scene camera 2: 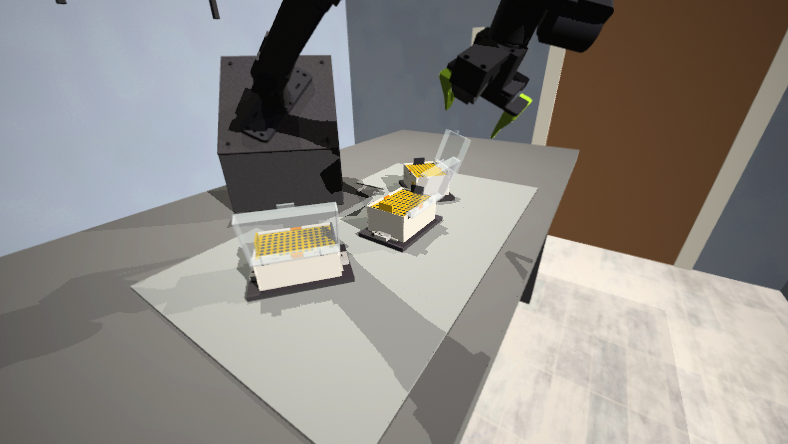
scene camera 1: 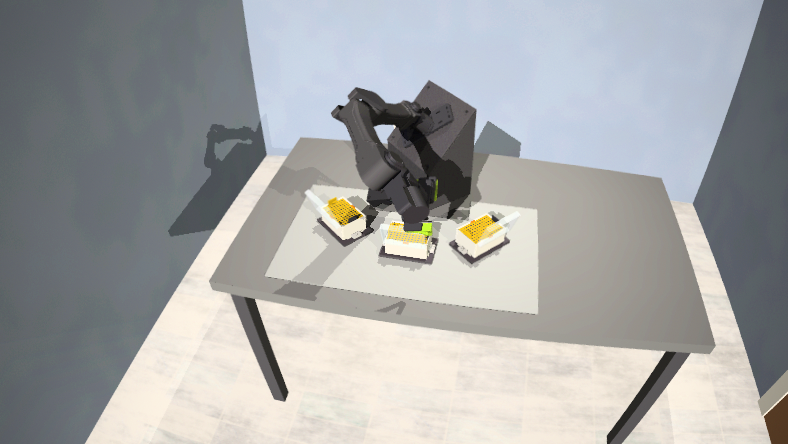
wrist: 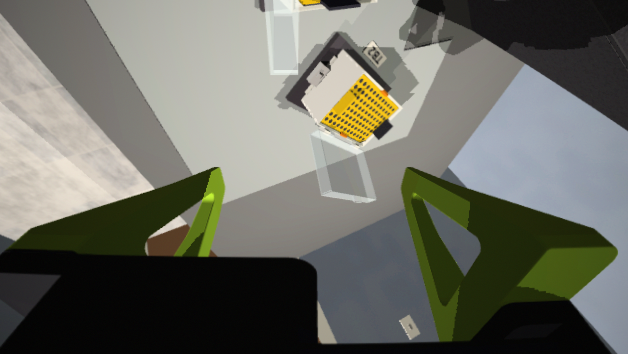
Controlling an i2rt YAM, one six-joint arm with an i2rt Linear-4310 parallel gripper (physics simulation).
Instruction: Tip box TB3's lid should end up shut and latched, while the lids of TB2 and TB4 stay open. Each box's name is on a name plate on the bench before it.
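Where they show: gripper, fingertip midpoint: [scene camera 2: 469, 122] [scene camera 1: 431, 217] [wrist: 313, 177]; arm's base, link origin: [scene camera 2: 277, 103] [scene camera 1: 427, 126].
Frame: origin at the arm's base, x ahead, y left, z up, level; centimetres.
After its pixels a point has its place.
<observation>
My gripper [scene camera 1: 430, 209] @[x 42.7, y -7.1, z -1.9 cm] [scene camera 2: 469, 122] @[x 42.7, y -7.1, z -1.9 cm] [wrist: 313, 177] @[x 42.7, y -7.1, z -1.9 cm] is open and empty, with green fingers wide apart above the bench. Box TB2 [scene camera 1: 485, 243] @[x 40.7, y 9.0, z -15.2 cm] [scene camera 2: 411, 177] @[x 29.9, y 6.3, z -17.7 cm] [wrist: 334, 89] @[x 35.3, y 4.7, z -18.2 cm], known by its name plate [wrist: 375, 54] @[x 26.8, y 7.0, z -22.4 cm], is the right box in scene camera 1; its clear lid [scene camera 2: 453, 144] @[x 39.2, y 14.8, z -11.0 cm] [wrist: 345, 172] @[x 38.9, y 14.2, z -12.3 cm] stands open. The middle box [scene camera 1: 405, 250] @[x 35.3, y -12.8, z -19.5 cm] [scene camera 2: 387, 224] @[x 29.7, y -17.0, z -19.0 cm], partly under the gripper in scene camera 1, has its clear lid [wrist: 284, 42] @[x 40.3, y -10.4, z -8.2 cm] open. The left box [scene camera 1: 345, 226] @[x 25.1, y -29.0, z -16.9 cm] [scene camera 2: 300, 274] @[x 20.5, y -33.2, z -20.1 cm] has its clear lid [scene camera 1: 313, 198] @[x 21.3, y -37.5, z -8.3 cm] [scene camera 2: 283, 215] @[x 22.4, y -37.1, z -8.3 cm] raised. I cannot tell which of these two is TB3.
The boxes stand on dark bases on a pale mat [scene camera 1: 474, 286] @[x 49.5, y 4.2, z -22.6 cm] [scene camera 2: 308, 344] @[x 26.4, y -42.8, z -22.6 cm] on the grey table [scene camera 1: 606, 248] @[x 42.1, y 50.7, z -22.8 cm]. The arm's dark mounting block [scene camera 1: 458, 151] @[x 10.5, y 7.9, z -3.8 cm] [scene camera 2: 281, 179] @[x 2.4, y -7.3, z -15.5 cm] stands behind the boxes. The arm bends over the left and middle part of the mat in scene camera 1.
</observation>
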